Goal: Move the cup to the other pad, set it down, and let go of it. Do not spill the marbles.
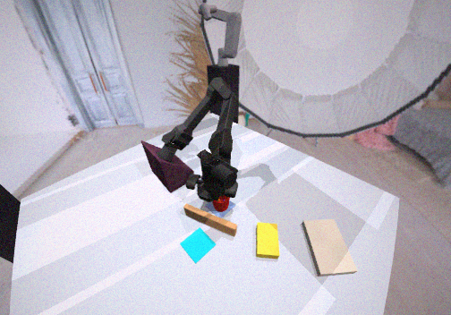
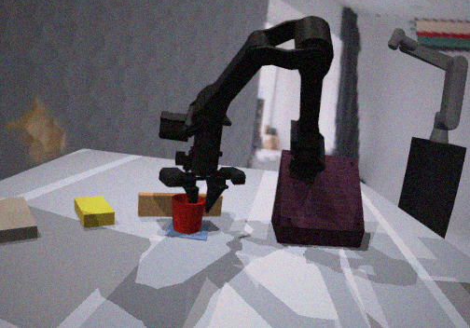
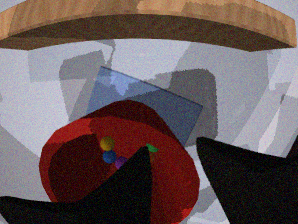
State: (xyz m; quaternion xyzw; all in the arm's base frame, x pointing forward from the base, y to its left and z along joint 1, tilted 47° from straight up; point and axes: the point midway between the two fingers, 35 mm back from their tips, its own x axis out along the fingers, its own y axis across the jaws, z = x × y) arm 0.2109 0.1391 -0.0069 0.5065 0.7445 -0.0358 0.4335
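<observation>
Now: gripper tip 5 cm above the pale blue pad, 2 cm to the right of it and 2 cm short of it. The rest, counted from my gripper tip: wooden bar 6 cm to the right, 6 cm ahead, 2 cm below; red cup 2 cm to the left, 2 cm ahead; cyan pad 14 cm to the right, 10 cm ahead, 5 cm below.
</observation>
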